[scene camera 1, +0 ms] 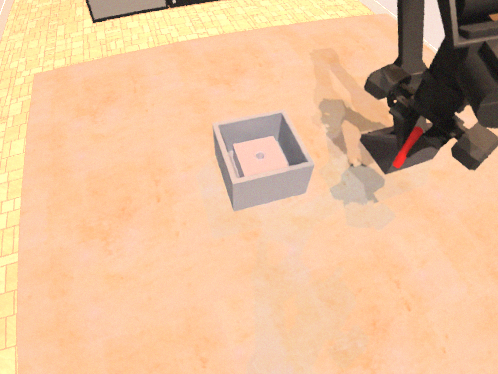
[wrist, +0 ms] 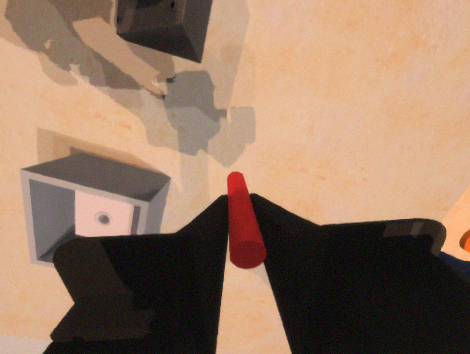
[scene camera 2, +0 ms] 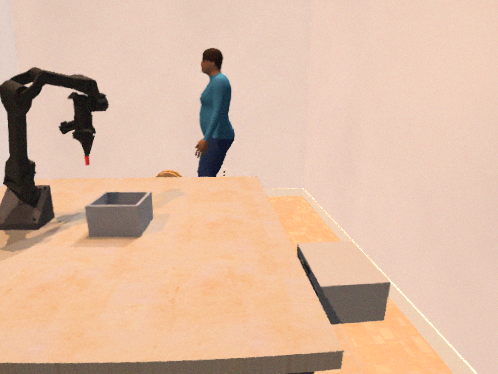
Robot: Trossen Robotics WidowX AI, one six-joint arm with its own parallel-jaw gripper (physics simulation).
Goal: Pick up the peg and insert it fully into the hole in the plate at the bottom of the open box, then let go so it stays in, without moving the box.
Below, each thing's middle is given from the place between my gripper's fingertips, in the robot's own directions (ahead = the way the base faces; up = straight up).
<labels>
Now: the grey box (scene camera 1: 245, 192) 16 cm ahead of my hand, 17 cm to the right of it and 16 cm below it. Round my hand: red peg (wrist: 247, 250) (1 cm above).
</labels>
